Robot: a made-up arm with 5 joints. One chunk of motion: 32 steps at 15 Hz.
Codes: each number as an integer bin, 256 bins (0 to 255) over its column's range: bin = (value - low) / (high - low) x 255, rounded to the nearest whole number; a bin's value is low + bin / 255 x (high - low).
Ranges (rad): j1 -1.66..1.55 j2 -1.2..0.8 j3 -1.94..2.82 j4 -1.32..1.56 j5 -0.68..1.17
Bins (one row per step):
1: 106 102 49 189 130
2: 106 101 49 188 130
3: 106 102 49 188 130
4: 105 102 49 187 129
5: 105 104 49 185 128
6: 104 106 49 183 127
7: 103 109 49 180 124
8: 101 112 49 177 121
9: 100 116 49 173 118
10: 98 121 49 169 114
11: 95 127 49 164 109
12: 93 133 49 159 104
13: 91 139 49 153 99
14: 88 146 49 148 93
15: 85 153 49 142 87
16: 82 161 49 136 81
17: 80 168 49 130 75
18: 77 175 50 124 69
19: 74 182 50 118 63
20: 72 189 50 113 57
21: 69 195 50 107 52
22: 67 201 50 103 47
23: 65 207 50 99 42
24: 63 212 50 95 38
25: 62 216 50 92 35
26: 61 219 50 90 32
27: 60 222 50 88 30
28: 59 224 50 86 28
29: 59 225 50 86 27
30: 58 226 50 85 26
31: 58 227 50 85 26
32: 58 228 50 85 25
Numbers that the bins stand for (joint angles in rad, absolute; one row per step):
1: -0.3256 -0.4000 -1.0253 0.8146 0.2631
2: -0.3256 -0.4078 -1.0253 0.8033 0.2631
3: -0.3256 -0.4000 -1.0253 0.8033 0.2631
4: -0.3382 -0.4000 -1.0253 0.7920 0.2559
5: -0.3382 -0.3843 -1.0253 0.7694 0.2486
6: -0.3508 -0.3686 -1.0253 0.7468 0.2414
7: -0.3634 -0.3451 -1.0253 0.7129 0.2196
8: -0.3886 -0.3216 -1.0253 0.6791 0.1978
9: -0.4012 -0.2902 -1.0253 0.6339 0.1761
10: -0.4264 -0.2510 -1.0253 0.5887 0.1471
11: -0.4641 -0.2039 -1.0253 0.5322 0.1108
12: -0.4893 -0.1569 -1.0253 0.4758 0.0745
13: -0.5145 -0.1098 -1.0253 0.4080 0.0382
14: -0.5522 -0.0549 -1.0253 0.3515 -0.0053
15: -0.5900 0.0000 -1.0253 0.2838 -0.0488
16: -0.6278 0.0627 -1.0253 0.2160 -0.0924
17: -0.6529 0.1176 -1.0253 0.1482 -0.1359
18: -0.6907 0.1725 -1.0067 0.0805 -0.1794
19: -0.7285 0.2275 -1.0067 0.0127 -0.2229
20: -0.7536 0.2824 -1.0067 -0.0438 -0.2665
21: -0.7914 0.3294 -1.0067 -0.1115 -0.3027
22: -0.8166 0.3765 -1.0067 -0.1567 -0.3390
23: -0.8418 0.4235 -1.0067 -0.2019 -0.3753
24: -0.8669 0.4627 -1.0067 -0.2471 -0.4043
25: -0.8795 0.4941 -1.0067 -0.2809 -0.4261
26: -0.8921 0.5176 -1.0067 -0.3035 -0.4478
27: -0.9047 0.5412 -1.0067 -0.3261 -0.4624
28: -0.9173 0.5569 -1.0067 -0.3487 -0.4769
29: -0.9173 0.5647 -1.0067 -0.3487 -0.4841
30: -0.9299 0.5725 -1.0067 -0.3600 -0.4914
31: -0.9299 0.5804 -1.0067 -0.3600 -0.4914
32: -0.9299 0.5882 -1.0067 -0.3600 -0.4986

